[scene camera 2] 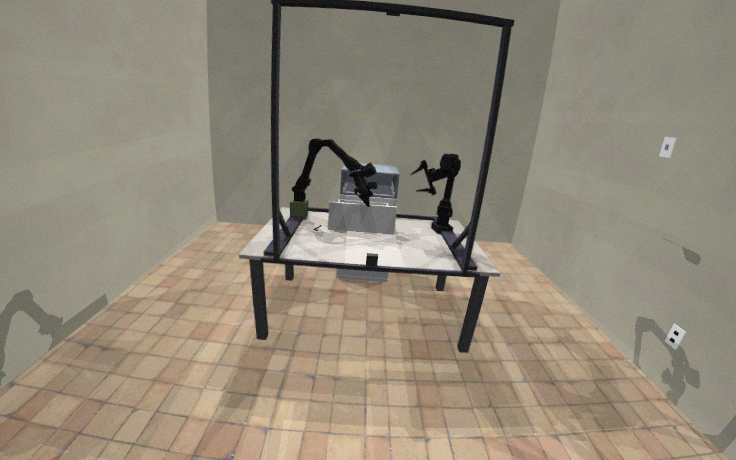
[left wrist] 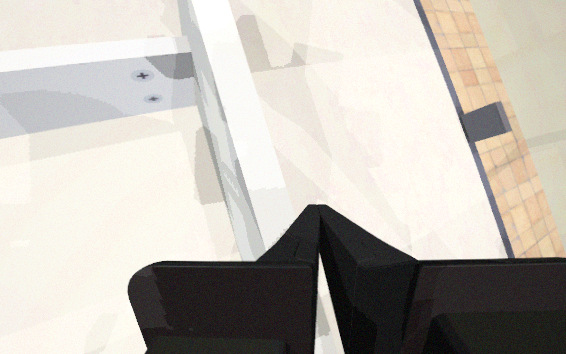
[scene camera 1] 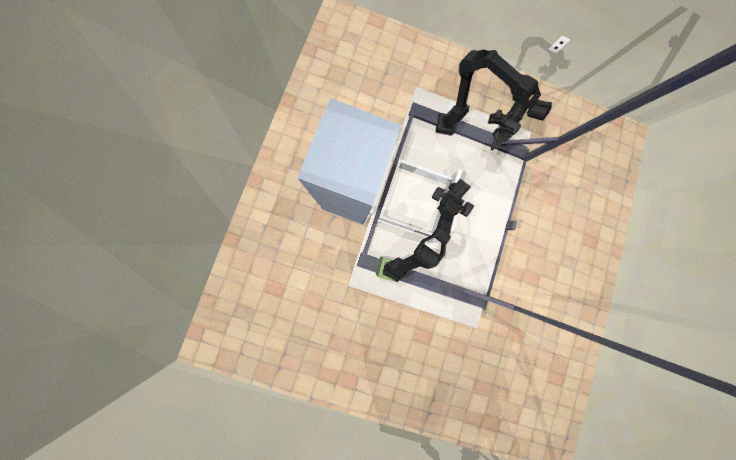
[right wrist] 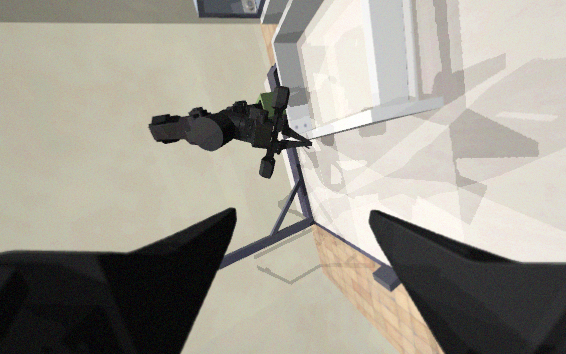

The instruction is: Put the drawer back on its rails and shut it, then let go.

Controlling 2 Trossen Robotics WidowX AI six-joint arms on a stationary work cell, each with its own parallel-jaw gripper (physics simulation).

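Pixels of known places: left gripper, between the fingertips: (scene camera 2: 368, 206) (left wrist: 316, 213) (right wrist: 312, 144); right gripper, between the fingertips: (scene camera 2: 412, 183) (scene camera 1: 493, 149) (right wrist: 301, 214); left arm's base, origin of its link: (scene camera 2: 299, 200) (scene camera 1: 390, 270); right arm's base, origin of its link: (scene camera 2: 442, 224) (scene camera 1: 447, 122).
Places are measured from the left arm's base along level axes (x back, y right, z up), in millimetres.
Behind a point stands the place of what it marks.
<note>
The white drawer (scene camera 1: 426, 172) {x -544, y 62, z -25 mm} (scene camera 2: 359, 219) {x -369, y 207, z -35 mm} (left wrist: 247, 125) {x -461, y 201, z 51 mm} (right wrist: 392, 55) {x -552, y 126, z -43 mm} is outside the blue-grey cabinet (scene camera 1: 352, 151) {x -452, y -321, z 175 mm} (scene camera 2: 374, 170) (right wrist: 227, 10) {x -265, y -182, z 100 mm}, with its rear end toward it. The cabinet's front is open, with rails on its inner sides. Whether the drawer's rear touches the rails cannot be told. My left gripper (scene camera 1: 451, 197) {x -414, y 218, z 47 mm} (scene camera 2: 368, 203) {x -414, y 218, z 47 mm} (left wrist: 316, 213) {x -414, y 218, z 47 mm} (right wrist: 312, 144) {x -414, y 218, z 47 mm} is shut and empty, near the outer side of the drawer's front panel; contact is unclear. It hides part of the panel in scene camera 1. My right gripper (scene camera 1: 496, 142) {x -634, y 267, z 206 mm} (scene camera 2: 415, 182) {x -634, y 267, z 206 mm} (right wrist: 301, 214) {x -634, y 267, z 206 mm} is wide open and empty, raised away from the drawer.
The white table (scene camera 1: 483, 216) {x -427, y 471, z -108 mm} (scene camera 2: 309, 250) {x -123, y 493, z -108 mm} has dark rails along its edges and tall frame posts (scene camera 2: 275, 130) {x 6, y 609, z 450 mm} (scene camera 2: 491, 130) {x -833, y 663, z 520 mm}. A green block (scene camera 1: 384, 267) (scene camera 2: 299, 208) {x -9, y 50, z -38 mm} (right wrist: 267, 103) {x -50, y -5, z -20 mm} is at the left arm's base. A small dark block (scene camera 1: 511, 224) {x -415, y 615, z -62 mm} (scene camera 2: 371, 259) {x -410, y 636, z -71 mm} (left wrist: 485, 123) {x -413, y 613, z -72 mm} (right wrist: 385, 276) {x -417, y 614, z -67 mm} sits at the front edge.
</note>
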